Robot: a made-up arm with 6 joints. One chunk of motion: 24 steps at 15 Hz.
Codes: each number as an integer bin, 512 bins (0 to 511) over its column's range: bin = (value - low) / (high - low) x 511, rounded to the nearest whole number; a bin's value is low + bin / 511 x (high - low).
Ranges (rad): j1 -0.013..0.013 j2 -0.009..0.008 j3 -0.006..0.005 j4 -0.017..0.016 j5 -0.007..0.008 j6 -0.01..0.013
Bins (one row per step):
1: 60 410 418 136 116 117
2: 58 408 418 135 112 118
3: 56 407 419 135 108 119
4: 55 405 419 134 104 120
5: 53 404 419 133 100 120
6: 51 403 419 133 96 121
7: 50 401 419 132 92 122
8: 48 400 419 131 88 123
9: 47 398 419 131 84 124
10: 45 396 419 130 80 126
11: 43 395 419 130 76 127
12: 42 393 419 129 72 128
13: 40 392 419 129 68 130
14: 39 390 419 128 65 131
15: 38 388 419 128 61 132
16: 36 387 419 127 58 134
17: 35 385 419 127 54 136
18: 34 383 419 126 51 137
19: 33 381 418 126 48 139
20: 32 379 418 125 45 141
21: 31 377 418 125 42 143
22: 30 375 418 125 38 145
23: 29 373 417 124 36 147
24: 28 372 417 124 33 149
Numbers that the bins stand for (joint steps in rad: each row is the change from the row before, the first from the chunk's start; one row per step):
1: -0.00995 0.00464 0.00300 -0.00822 -0.00359 -0.00473
2: -0.01005 0.00457 0.00300 -0.00828 -0.00371 -0.00469
3: -0.01015 0.00454 0.00302 -0.00828 -0.00383 -0.00464
4: -0.01020 0.00447 0.00302 -0.00835 -0.00395 -0.00460
5: -0.01030 0.00444 0.00302 -0.00841 -0.00406 -0.00460
6: -0.01041 0.00441 0.00302 -0.00841 -0.00418 -0.00455
7: -0.01046 0.00434 0.00302 -0.00848 -0.00430 -0.00451
8: -0.01056 0.00431 0.00302 -0.00854 -0.00442 -0.00446
9: -0.01061 0.00424 0.00302 -0.00854 -0.00453 -0.00442
10: -0.01071 0.00417 0.00302 -0.00860 -0.00465 -0.00433
11: -0.01081 0.00414 0.00302 -0.00860 -0.00477 -0.00428
12: -0.01086 0.00407 0.00302 -0.00867 -0.00489 -0.00424
13: -0.01096 0.00404 0.00302 -0.00867 -0.00500 -0.00415
14: -0.01102 0.00397 0.00302 -0.00873 -0.00509 -0.00410
15: -0.01107 0.00391 0.00302 -0.00873 -0.00521 -0.00406
16: -0.01117 0.00387 0.00302 -0.00880 -0.00530 -0.00397
17: -0.01122 0.00381 0.00302 -0.00880 -0.00541 -0.00388
18: -0.01127 0.00374 0.00302 -0.00886 -0.00550 -0.00383
19: -0.01132 0.00368 0.00300 -0.00886 -0.00559 -0.00374
20: -0.01137 0.00361 0.00300 -0.00893 -0.00568 -0.00365
21: -0.01142 0.00354 0.00300 -0.00893 -0.00577 -0.00356
22: -0.01147 0.00348 0.00300 -0.00893 -0.00588 -0.00347
23: -0.01152 0.00341 0.00298 -0.00899 -0.00594 -0.00338
24: -0.01158 0.00338 0.00298 -0.00899 -0.00603 -0.00329

